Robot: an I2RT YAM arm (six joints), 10 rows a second.
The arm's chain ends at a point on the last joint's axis. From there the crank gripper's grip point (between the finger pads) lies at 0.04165 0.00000 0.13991 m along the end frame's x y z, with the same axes.
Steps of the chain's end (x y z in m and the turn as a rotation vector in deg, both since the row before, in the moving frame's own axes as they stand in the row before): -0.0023 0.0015 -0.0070 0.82 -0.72 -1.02; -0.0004 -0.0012 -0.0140 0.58 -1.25 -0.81; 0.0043 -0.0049 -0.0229 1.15 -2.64 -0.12; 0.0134 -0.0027 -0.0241 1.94 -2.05 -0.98; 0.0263 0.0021 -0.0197 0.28 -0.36 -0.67
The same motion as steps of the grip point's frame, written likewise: -0.0041 -0.0012 -0.0065 0.82 -0.72 -1.02; -0.0035 -0.0032 -0.0131 0.58 -1.25 -0.81; -0.0022 -0.0078 -0.0212 1.15 -2.64 -0.12; 0.0083 -0.0081 -0.0228 1.94 -2.05 -0.98; 0.0254 0.0009 -0.0194 0.28 -0.36 -0.67
